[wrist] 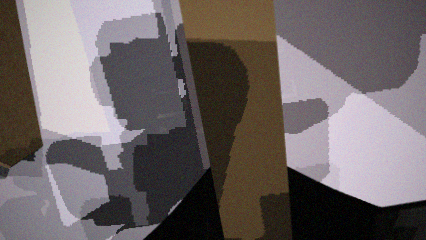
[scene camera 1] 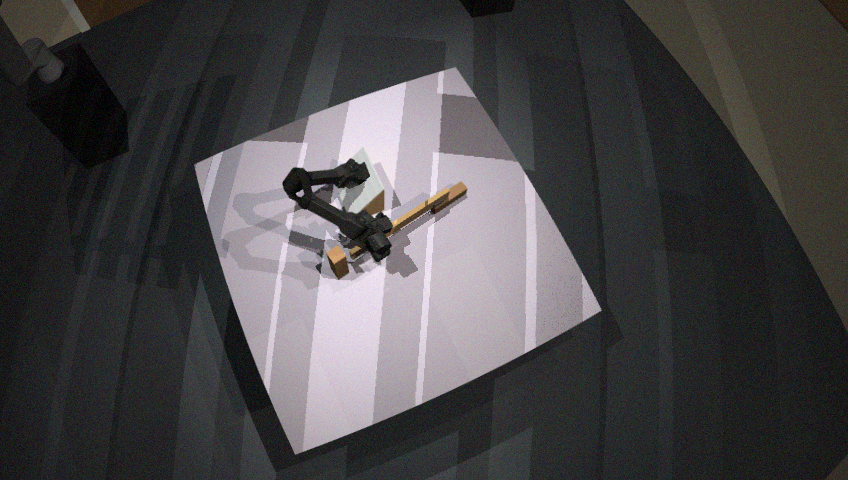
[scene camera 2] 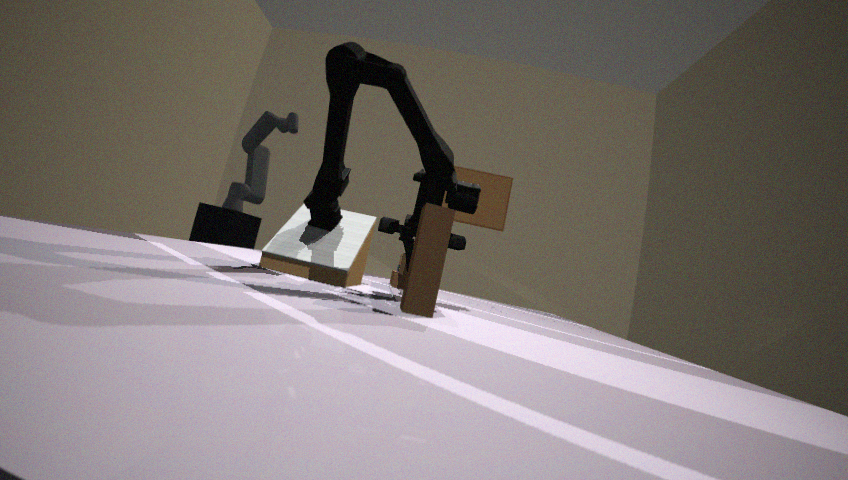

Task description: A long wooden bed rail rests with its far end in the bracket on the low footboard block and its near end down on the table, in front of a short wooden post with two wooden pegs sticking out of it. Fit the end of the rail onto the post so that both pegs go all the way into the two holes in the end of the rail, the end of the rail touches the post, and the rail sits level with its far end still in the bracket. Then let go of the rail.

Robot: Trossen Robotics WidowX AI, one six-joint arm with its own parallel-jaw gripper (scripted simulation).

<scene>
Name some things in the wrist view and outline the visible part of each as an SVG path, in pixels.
My gripper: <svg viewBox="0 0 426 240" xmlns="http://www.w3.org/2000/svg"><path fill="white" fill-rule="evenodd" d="M211 167L209 167L171 214L158 224L144 240L225 240ZM287 166L292 240L426 240L426 200L378 207L328 185L323 185Z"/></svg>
A wooden rail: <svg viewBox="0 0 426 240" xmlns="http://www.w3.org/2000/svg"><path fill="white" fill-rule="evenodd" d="M178 0L224 239L292 240L291 205L274 0Z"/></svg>
</scene>
